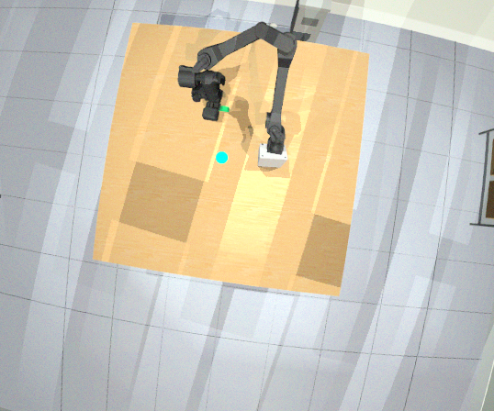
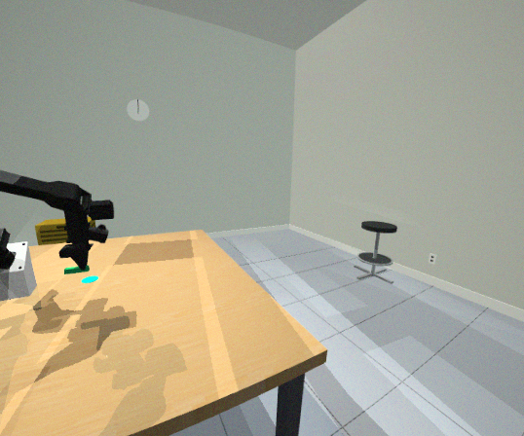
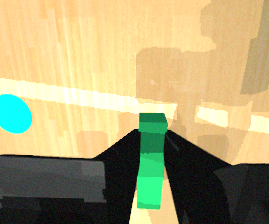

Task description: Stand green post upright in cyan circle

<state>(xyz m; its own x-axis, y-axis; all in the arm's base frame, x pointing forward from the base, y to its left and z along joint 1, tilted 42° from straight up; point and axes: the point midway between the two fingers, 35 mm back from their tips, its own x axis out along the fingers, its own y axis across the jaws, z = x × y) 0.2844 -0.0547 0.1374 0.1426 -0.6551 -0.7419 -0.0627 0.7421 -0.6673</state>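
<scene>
Right now the cyan circle is 19 cm to the left of my gripper tip, 12 cm below it and 5 cm behind it. From my gripper tip the other things lie so: green post: 2 cm behind.
</scene>
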